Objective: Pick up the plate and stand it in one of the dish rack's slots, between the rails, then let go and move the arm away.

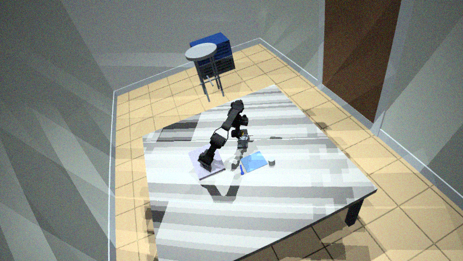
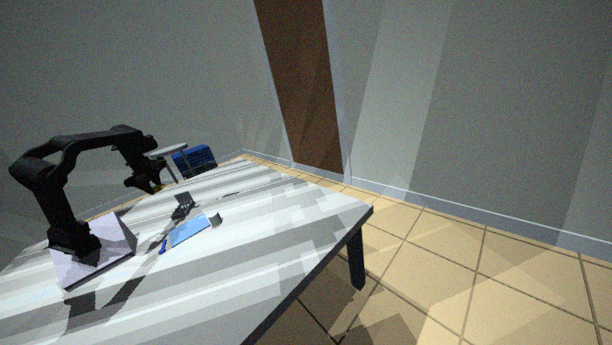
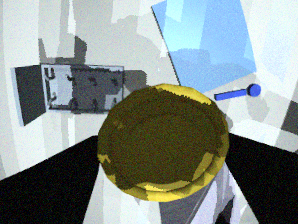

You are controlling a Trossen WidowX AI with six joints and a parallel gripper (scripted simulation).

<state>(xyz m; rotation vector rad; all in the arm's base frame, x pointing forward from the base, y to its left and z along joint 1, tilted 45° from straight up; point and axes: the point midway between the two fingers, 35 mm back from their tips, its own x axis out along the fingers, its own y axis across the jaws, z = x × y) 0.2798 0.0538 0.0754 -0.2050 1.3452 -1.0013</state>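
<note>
Now: the grey dish rack 16 cm below my gripper tip, 9 cm to the left of it and 5 cm ahead of it. Round my gripper tip: yellow plate: 1 cm above; light blue cloth: 18 cm below, 12 cm to the right, 2 cm ahead; blue spoon: 18 cm below, 14 cm to the right, 9 cm behind.
</note>
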